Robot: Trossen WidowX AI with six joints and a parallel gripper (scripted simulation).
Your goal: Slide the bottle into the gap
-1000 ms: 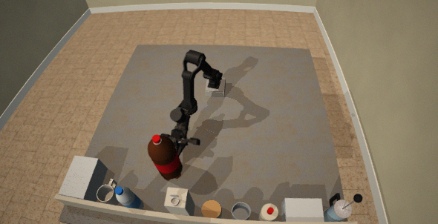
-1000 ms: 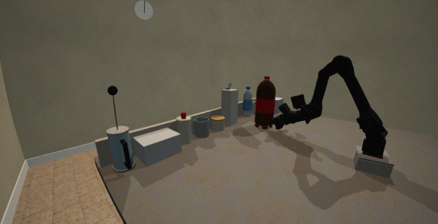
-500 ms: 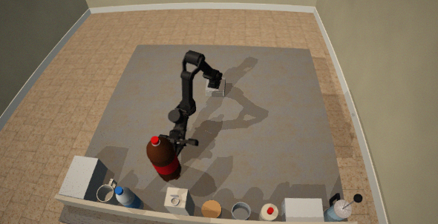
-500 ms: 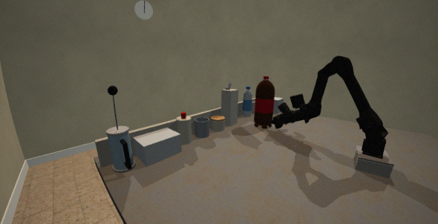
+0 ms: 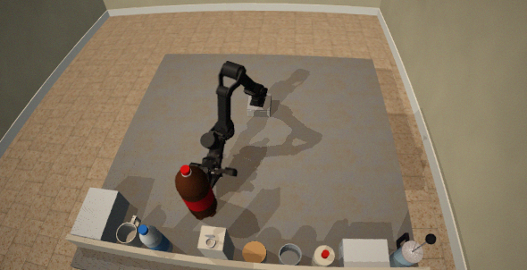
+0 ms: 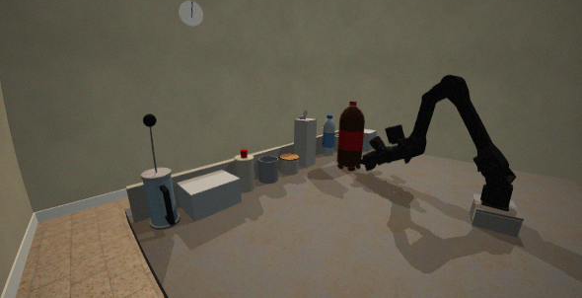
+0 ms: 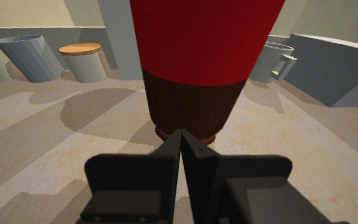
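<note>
Now: the brown cola bottle 80 mm ahead of my hand and 90 mm above it. From my hand the other things lie so: wood-lidded jar 220 mm ahead, 240 mm to the left, 20 mm below; then grey cup 210 mm ahead, 360 mm to the left, 30 mm below; then blue-capped water bottle 280 mm ahead, 100 mm to the right, 50 mm above.
</note>
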